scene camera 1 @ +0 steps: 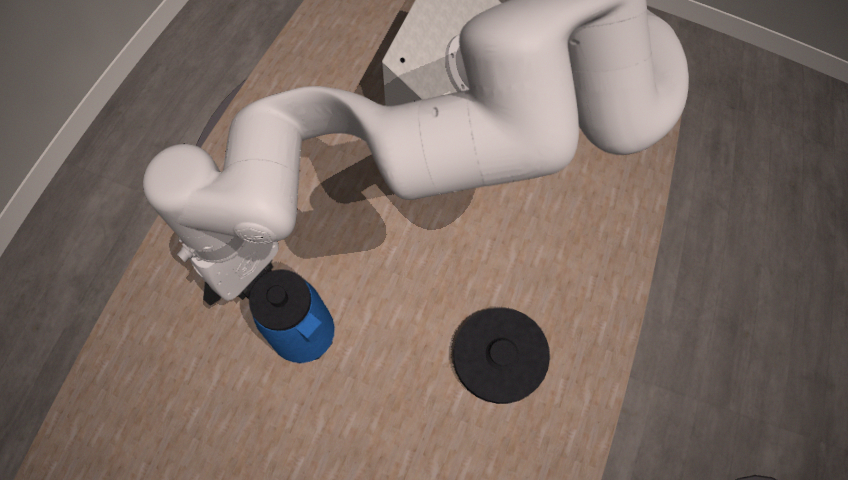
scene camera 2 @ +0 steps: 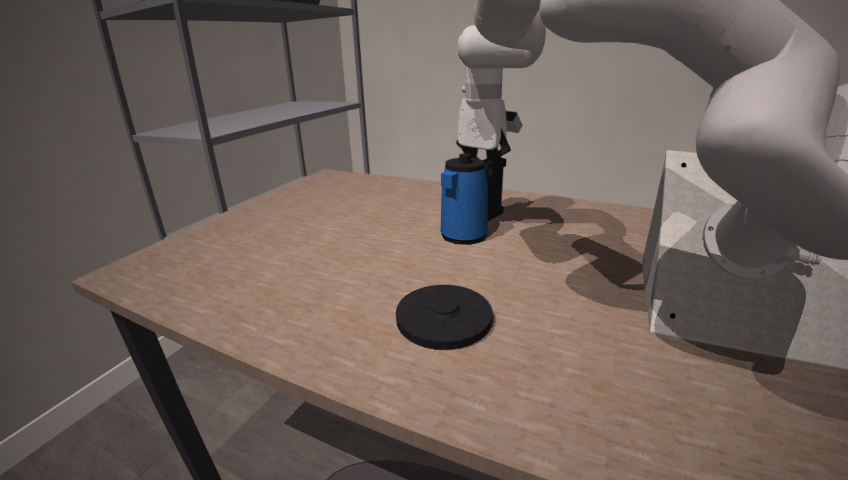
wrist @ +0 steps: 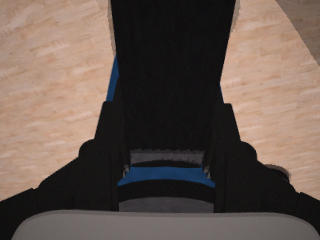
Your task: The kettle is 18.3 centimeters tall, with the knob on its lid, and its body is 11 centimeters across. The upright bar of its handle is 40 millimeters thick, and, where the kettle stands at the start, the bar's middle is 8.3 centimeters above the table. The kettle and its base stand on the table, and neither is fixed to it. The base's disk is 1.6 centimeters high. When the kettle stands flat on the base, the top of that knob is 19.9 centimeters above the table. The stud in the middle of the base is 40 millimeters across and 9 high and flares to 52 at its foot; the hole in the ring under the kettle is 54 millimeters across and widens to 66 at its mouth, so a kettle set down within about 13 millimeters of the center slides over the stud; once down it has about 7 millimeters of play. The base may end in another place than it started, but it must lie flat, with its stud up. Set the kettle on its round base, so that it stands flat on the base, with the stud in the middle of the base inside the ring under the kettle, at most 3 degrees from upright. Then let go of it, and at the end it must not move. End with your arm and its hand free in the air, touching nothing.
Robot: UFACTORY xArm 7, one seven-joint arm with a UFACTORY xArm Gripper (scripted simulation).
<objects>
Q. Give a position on a blue kettle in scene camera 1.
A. At 288, 312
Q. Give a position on a blue kettle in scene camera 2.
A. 467, 204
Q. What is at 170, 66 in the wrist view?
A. A blue kettle.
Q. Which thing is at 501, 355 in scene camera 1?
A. A round black base.
</objects>
